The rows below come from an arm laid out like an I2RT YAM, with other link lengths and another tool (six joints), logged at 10 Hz.
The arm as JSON. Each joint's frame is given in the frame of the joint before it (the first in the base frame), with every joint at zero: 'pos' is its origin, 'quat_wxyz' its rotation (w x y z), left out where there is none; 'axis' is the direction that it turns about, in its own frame. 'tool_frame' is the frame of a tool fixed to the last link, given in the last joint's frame.
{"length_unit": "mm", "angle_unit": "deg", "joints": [
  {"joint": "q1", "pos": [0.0, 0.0, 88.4], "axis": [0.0, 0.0, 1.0]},
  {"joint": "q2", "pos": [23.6, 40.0, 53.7], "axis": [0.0, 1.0, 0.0]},
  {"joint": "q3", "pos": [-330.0, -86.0, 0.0], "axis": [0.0, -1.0, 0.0]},
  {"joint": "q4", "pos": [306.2, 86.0, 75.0], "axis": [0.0, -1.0, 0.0]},
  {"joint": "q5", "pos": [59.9, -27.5, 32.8], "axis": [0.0, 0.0, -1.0]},
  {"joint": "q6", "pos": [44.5, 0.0, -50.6], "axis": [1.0, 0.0, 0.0]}
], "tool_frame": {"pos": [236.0, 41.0, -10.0], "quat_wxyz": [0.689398, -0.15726, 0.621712, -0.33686]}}
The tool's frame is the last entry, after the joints.
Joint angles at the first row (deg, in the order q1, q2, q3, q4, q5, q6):
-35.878 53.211 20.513 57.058 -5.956 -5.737
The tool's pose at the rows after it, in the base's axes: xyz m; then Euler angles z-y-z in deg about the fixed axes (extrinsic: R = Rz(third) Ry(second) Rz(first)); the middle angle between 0 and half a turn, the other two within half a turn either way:
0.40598, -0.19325, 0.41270, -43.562, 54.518, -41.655
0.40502, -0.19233, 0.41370, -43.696, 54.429, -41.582
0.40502, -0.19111, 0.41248, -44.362, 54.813, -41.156
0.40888, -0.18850, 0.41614, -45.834, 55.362, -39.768
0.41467, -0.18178, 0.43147, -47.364, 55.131, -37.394
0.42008, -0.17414, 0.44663, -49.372, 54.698, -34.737
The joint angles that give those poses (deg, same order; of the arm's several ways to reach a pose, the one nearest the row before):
-35.857 53.101 20.534 56.796 -5.956 -5.759
-35.857 52.686 20.534 56.447 -6.000 -5.869
-35.876 52.075 20.688 55.200 -6.260 -6.307
-35.877 51.636 22.218 52.488 -7.222 -7.159
-35.855 51.375 25.169 49.363 -9.081 -7.749
-35.834 51.354 28.033 46.740 -11.092 -8.689

